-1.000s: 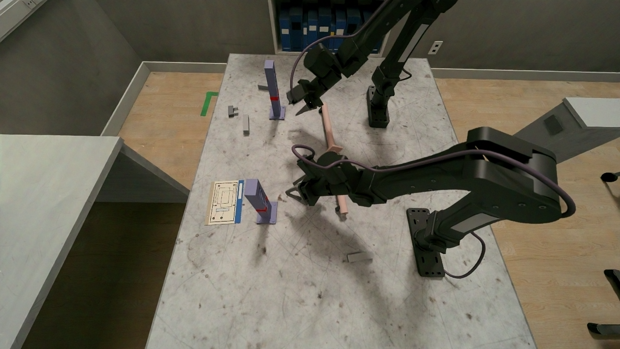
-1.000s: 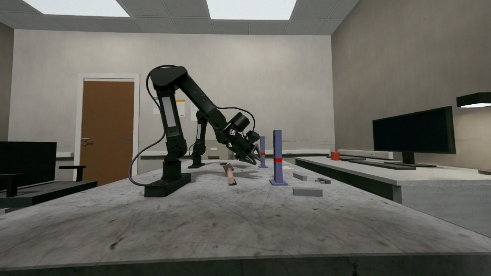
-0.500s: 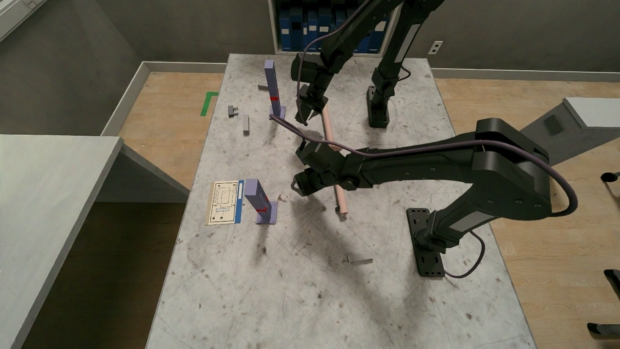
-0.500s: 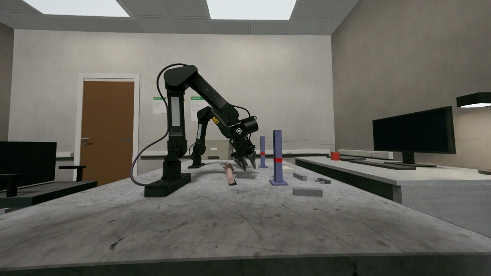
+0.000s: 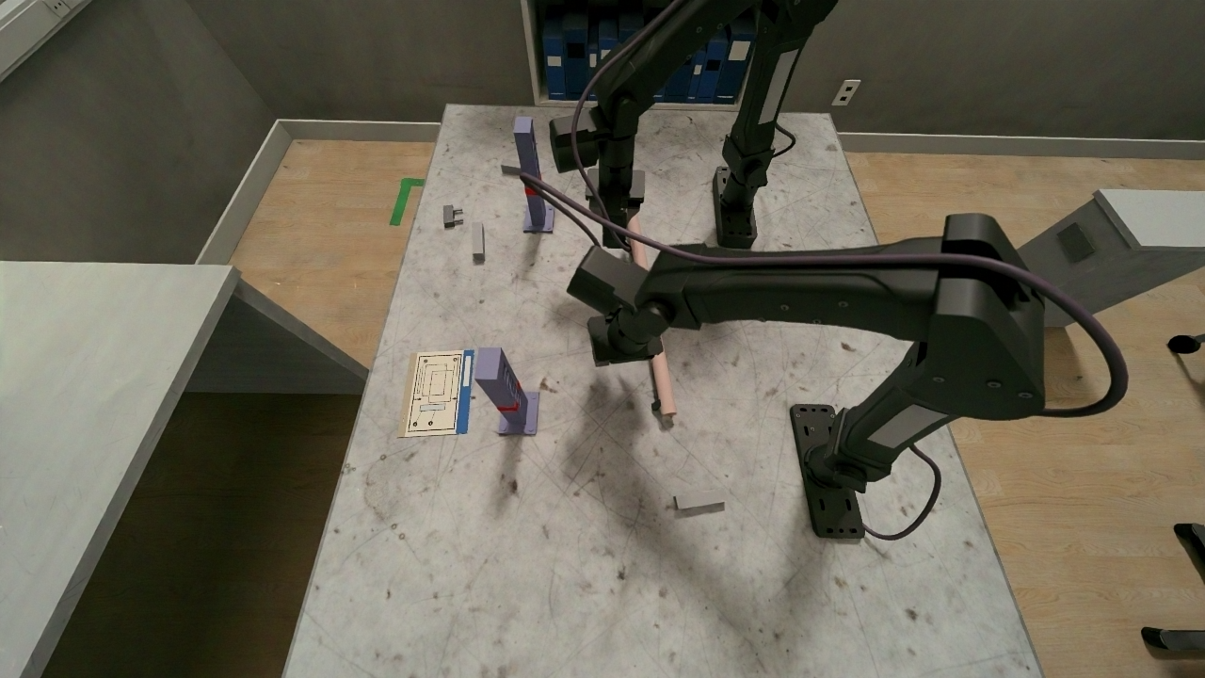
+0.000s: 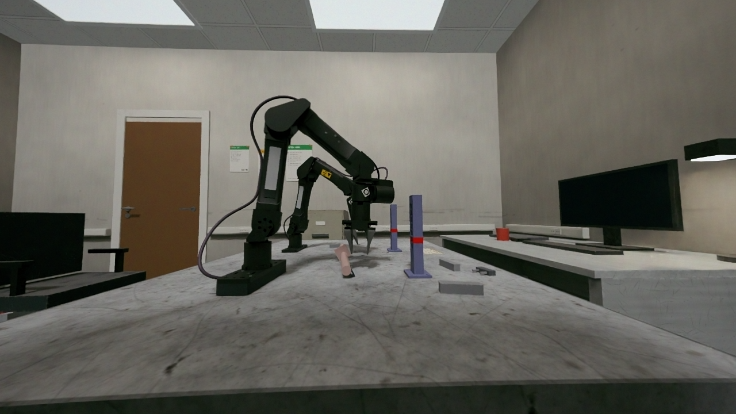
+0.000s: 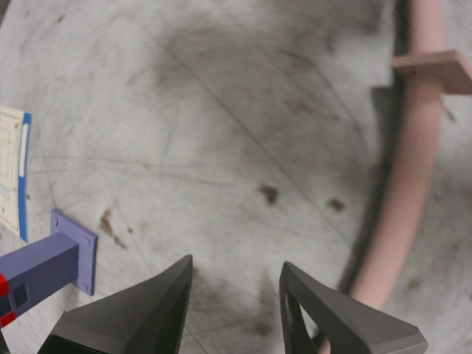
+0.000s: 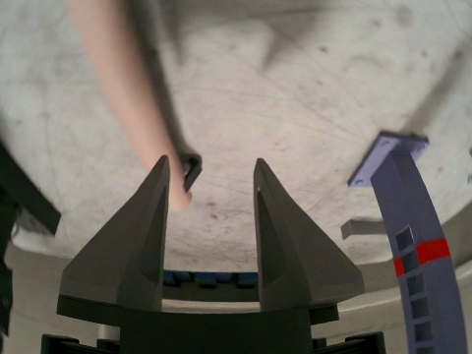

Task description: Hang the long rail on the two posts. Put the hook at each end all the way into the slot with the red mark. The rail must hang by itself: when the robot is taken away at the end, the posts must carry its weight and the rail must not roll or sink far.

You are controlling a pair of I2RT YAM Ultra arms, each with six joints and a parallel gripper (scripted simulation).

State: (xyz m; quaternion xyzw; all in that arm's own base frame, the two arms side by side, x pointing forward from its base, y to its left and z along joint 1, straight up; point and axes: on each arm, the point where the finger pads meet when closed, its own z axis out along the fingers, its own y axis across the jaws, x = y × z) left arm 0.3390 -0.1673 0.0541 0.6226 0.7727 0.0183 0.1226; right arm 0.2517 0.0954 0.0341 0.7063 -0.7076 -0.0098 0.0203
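Now: the pink rail 13 cm to the right of my left hand, 8 cm behind it and 4 cm below it. Also, from my left hand: grey part (37 cm to the right, 28 cm ahead, 5 cm below); paper card (30 cm ahead, 6 cm below, 1 cm to the left).
Right now the pink rail is 150 mm to the left of my right hand, 40 mm below it and 30 mm behind it. Also, from my right hand: grey part 330 mm ahead, 100 mm to the right, 50 mm below; then paper card 340 mm ahead, 290 mm to the left, 60 mm below.
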